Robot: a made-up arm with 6 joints. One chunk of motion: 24 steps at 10 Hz.
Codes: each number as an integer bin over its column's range. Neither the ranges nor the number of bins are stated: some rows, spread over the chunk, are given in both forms.
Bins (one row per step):
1: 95 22 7 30 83 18
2: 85 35 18 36 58 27
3: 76 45 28 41 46 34
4: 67 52 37 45 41 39
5: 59 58 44 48 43 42
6: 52 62 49 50 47 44
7: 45 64 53 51 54 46
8: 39 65 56 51 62 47
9: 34 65 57 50 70 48
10: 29 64 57 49 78 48
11: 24 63 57 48 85 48
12: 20 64 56 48 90 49
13: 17 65 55 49 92 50
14: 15 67 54 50 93 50
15: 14 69 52 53 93 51
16: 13 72 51 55 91 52
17: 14 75 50 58 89 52
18: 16 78 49 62 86 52
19: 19 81 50 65 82 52
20: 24 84 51 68 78 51
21: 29 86 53 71 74 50
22: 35 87 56 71 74 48
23: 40 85 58 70 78 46
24: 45 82 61 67 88 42
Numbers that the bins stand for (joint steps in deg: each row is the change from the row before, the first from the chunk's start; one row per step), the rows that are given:
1: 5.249 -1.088 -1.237 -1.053 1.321 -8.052
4: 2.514 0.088 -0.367 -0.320 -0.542 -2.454
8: -0.221 0.597 0.183 -0.027 0.389 -0.321
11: -1.686 0.519 0.212 -0.173 1.409 -0.055
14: -2.565 0.676 0.125 -0.076 1.764 0.478
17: -2.663 0.989 0.009 0.316 1.587 1.011
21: -1.197 1.421 0.096 0.951 0.921 0.478
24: 0.365 1.264 0.328 0.756 1.542 -1.654
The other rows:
2: 4.273 -0.578 -0.918 -0.760 0.212 -5.653
3: 3.393 -0.186 -0.628 -0.516 -0.320 -3.787
5: 1.733 0.323 -0.164 -0.173 -0.453 -1.654
6: 1.049 0.480 -0.019 -0.076 -0.276 -1.121
7: 0.365 0.558 0.096 -0.027 0.035 -0.588
9: -0.709 0.597 0.212 -0.076 0.744 -0.055
10: -1.197 0.558 0.212 -0.124 1.099 -0.055
12: -2.076 0.558 0.183 -0.173 1.631 0.212
13: -2.369 0.597 0.154 -0.124 1.720 0.478
15: -2.663 0.754 0.067 0.071 1.764 0.745
16: -2.760 0.872 0.038 0.169 1.675 1.011
18: -2.467 1.107 -0.019 0.511 1.454 1.011
19: -2.174 1.225 0.009 0.658 1.276 1.011
20: -1.686 1.342 0.038 0.804 1.099 0.745
22: -0.611 1.460 0.183 0.951 0.921 -0.055
23: -0.123 1.381 0.241 0.902 1.099 -0.588

